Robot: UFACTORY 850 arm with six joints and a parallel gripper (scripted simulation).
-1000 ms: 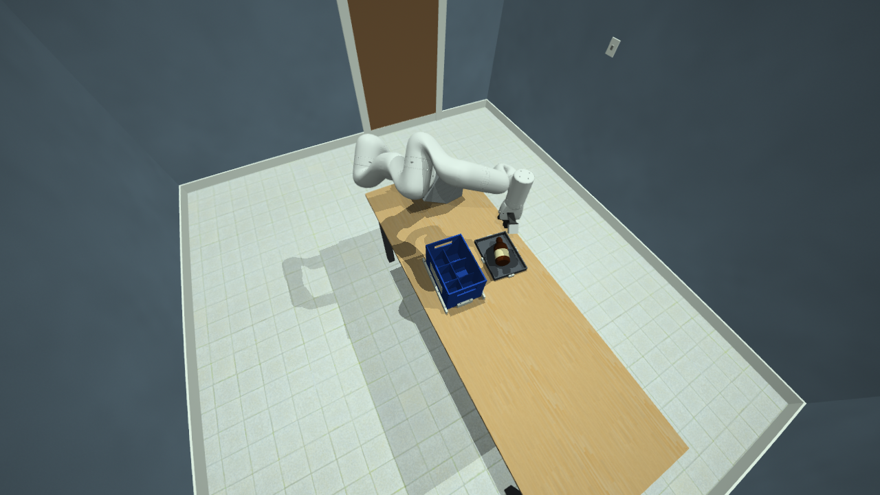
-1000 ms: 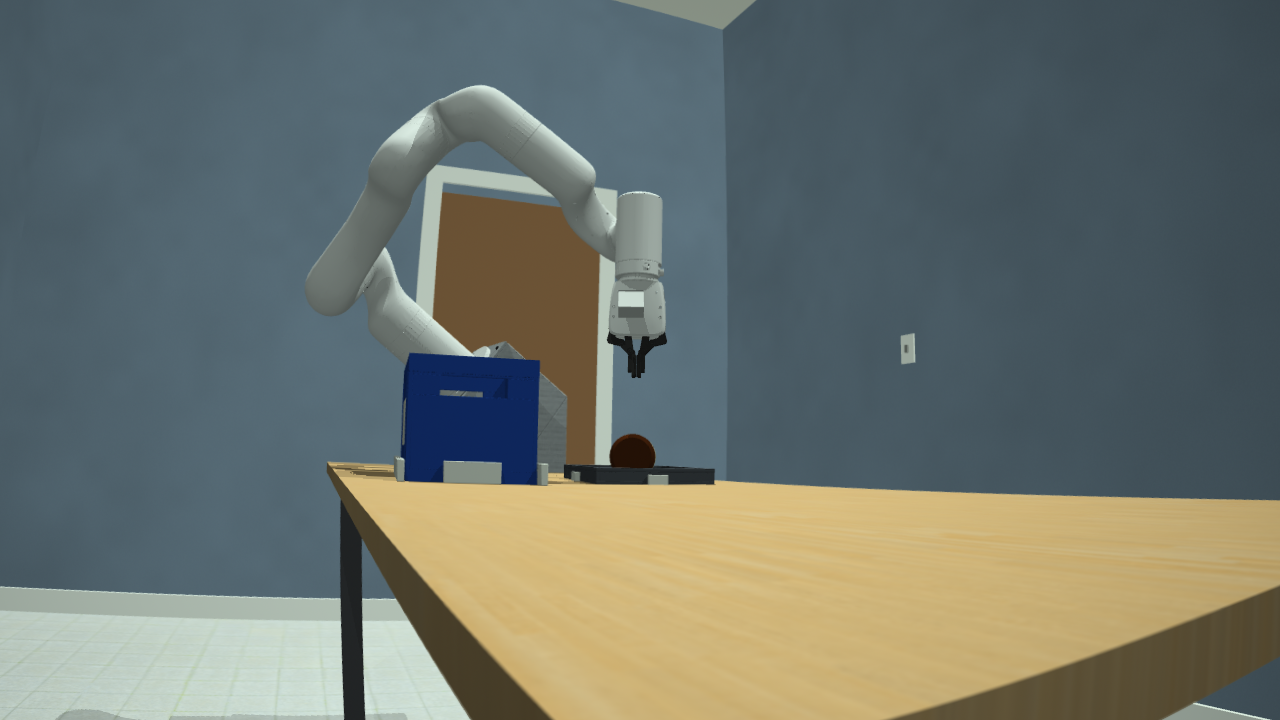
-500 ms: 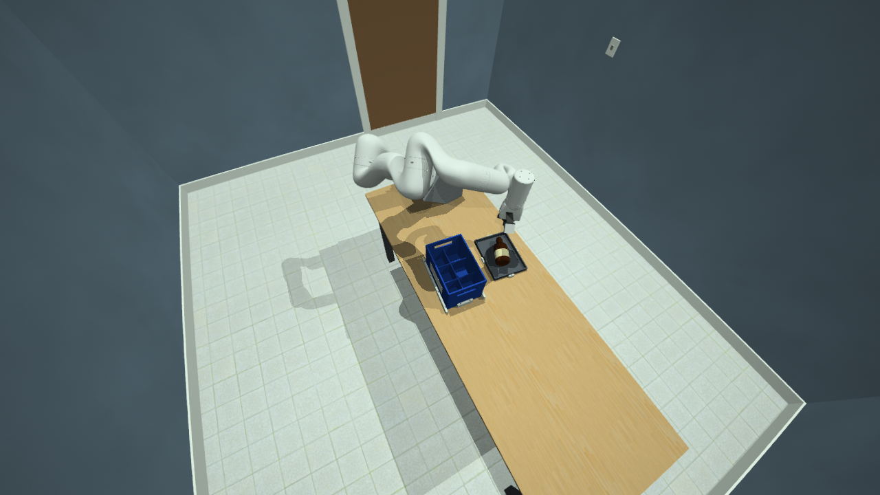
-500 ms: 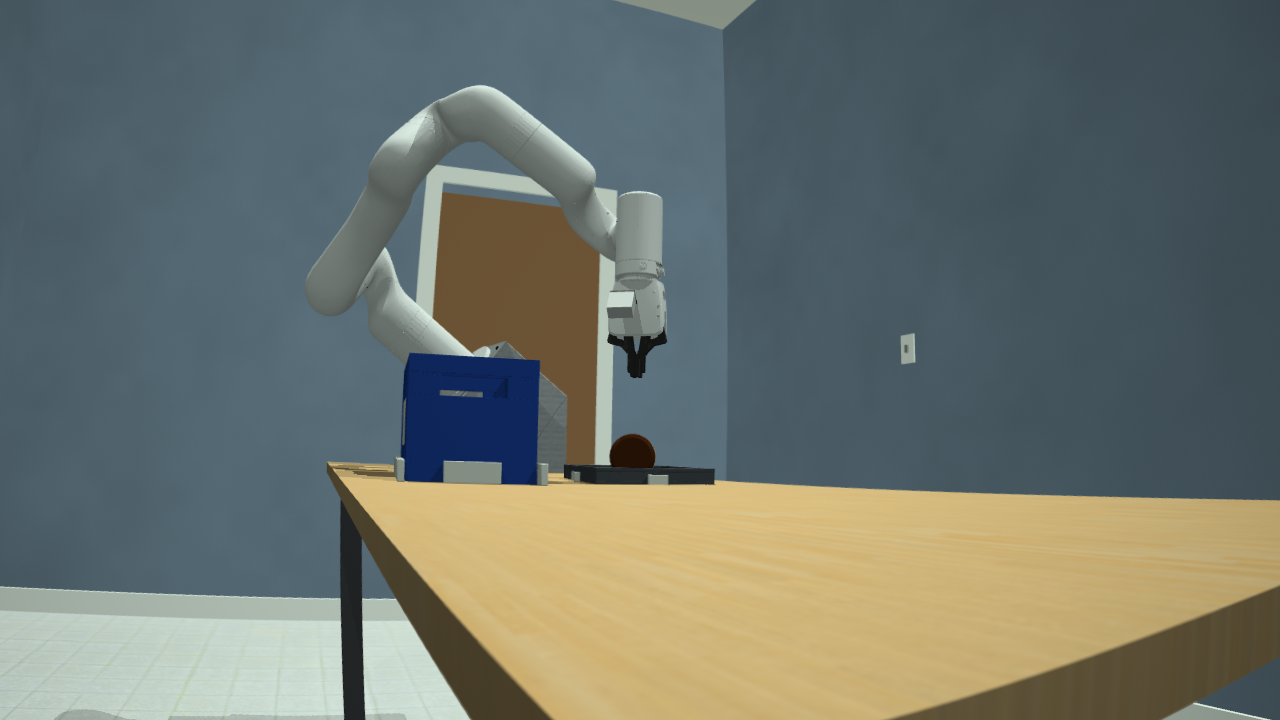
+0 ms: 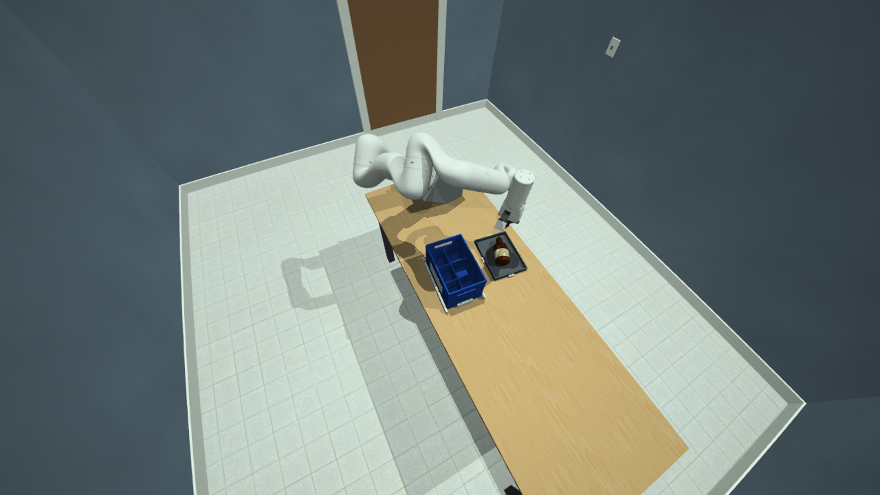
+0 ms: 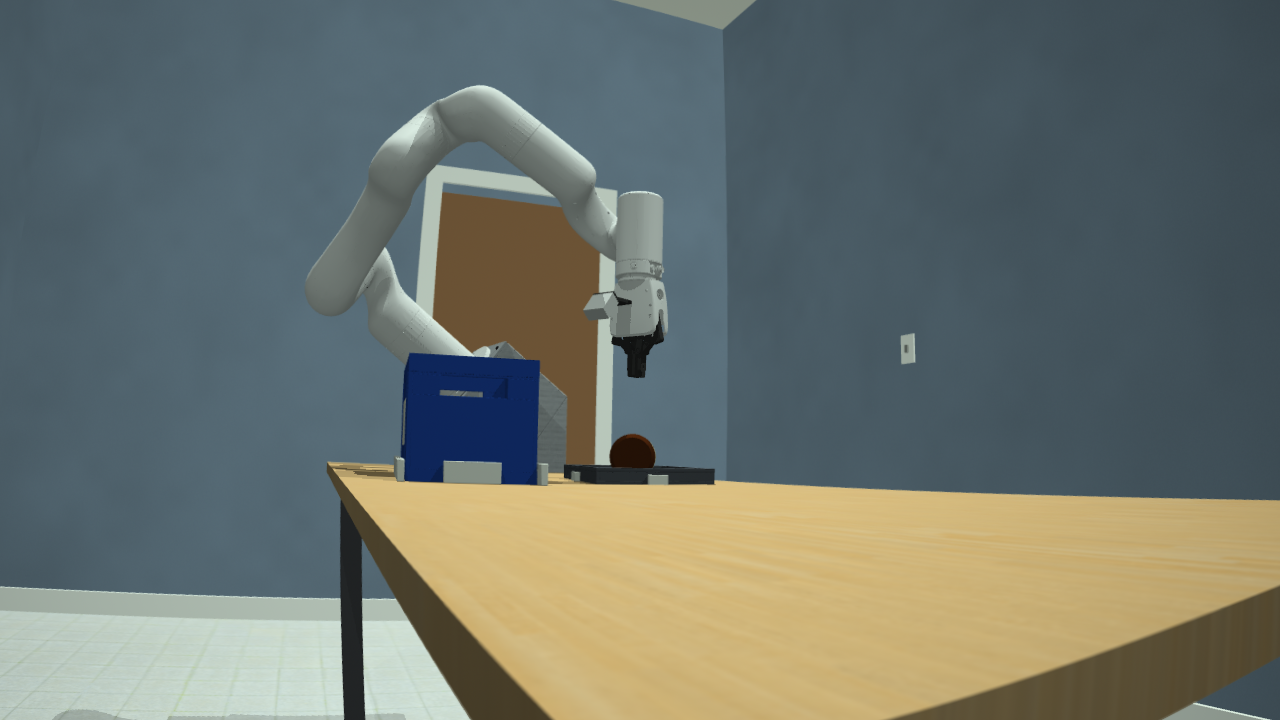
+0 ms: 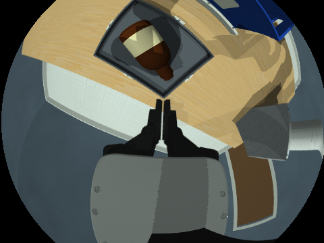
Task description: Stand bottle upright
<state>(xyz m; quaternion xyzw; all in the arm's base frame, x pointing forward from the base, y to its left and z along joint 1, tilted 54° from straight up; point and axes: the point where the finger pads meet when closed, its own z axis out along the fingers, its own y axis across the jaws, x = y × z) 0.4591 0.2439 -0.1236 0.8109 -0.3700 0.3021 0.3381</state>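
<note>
Right now the bottle is 50 mm ahead of my hand, 20 mm to the right of it and 160 mm below it. The rest, counted from my hand: dark tray: 60 mm ahead, 20 mm to the right, 190 mm below; blue crate: 80 mm ahead, 320 mm to the right, 120 mm below.
</note>
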